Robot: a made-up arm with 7 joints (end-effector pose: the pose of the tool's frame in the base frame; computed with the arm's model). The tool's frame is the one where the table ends.
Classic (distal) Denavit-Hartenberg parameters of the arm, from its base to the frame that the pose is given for. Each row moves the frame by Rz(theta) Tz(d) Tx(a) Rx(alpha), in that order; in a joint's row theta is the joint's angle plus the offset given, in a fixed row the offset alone. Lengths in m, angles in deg.
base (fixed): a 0.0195, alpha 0, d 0, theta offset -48.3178
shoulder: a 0.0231, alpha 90, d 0.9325, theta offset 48.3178
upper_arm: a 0.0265, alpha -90, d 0.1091, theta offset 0
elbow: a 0.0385, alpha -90, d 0.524, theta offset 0
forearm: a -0.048, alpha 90, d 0.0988, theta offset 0
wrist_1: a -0.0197, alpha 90, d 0.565, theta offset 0
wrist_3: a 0.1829, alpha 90, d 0.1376, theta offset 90
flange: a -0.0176, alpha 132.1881, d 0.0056, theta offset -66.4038
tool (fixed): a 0, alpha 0, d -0.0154, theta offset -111.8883
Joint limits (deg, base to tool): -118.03..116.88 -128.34..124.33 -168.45..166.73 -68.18..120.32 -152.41..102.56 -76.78..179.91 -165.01..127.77
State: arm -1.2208 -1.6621 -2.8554 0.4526 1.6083 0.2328 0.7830
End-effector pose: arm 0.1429 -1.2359 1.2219 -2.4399 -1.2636 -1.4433
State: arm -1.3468 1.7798 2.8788 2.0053 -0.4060 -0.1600 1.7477
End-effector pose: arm 0.0968 0.1343 0.2185 -1.6447 -2.1207 0.8220
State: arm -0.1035 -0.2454 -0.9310 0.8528 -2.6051 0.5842 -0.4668
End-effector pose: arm 0.8248 -0.4977 1.7858 -2.3473 0.3406 0.7300
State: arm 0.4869 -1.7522 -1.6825 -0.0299 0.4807 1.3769 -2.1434
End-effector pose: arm 1.0040 0.5782 0.7899 -0.5950 -0.4667 2.9134
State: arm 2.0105 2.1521 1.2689 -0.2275 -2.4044 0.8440 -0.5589
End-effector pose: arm 0.5044 -0.6754 0.0009 -0.8414 1.1054 2.5878
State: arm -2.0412 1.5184 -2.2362 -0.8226 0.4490 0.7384 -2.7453
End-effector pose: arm 0.7480 0.6014 1.3049 -1.2702 2.3090 -1.5099
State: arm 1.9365 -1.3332 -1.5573 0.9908 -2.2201 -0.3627 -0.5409
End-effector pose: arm 0.2147 1.2828 1.0240 2.3193 1.3952 -0.2960
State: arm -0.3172 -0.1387 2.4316 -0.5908 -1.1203 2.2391 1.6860
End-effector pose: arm 0.1946 -0.6256 1.6787 -1.7011 -0.5145 0.6445
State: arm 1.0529 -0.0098 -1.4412 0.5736 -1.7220 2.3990 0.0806
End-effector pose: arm 0.3577 0.1922 1.9210 0.5265 2.2132 -2.0995
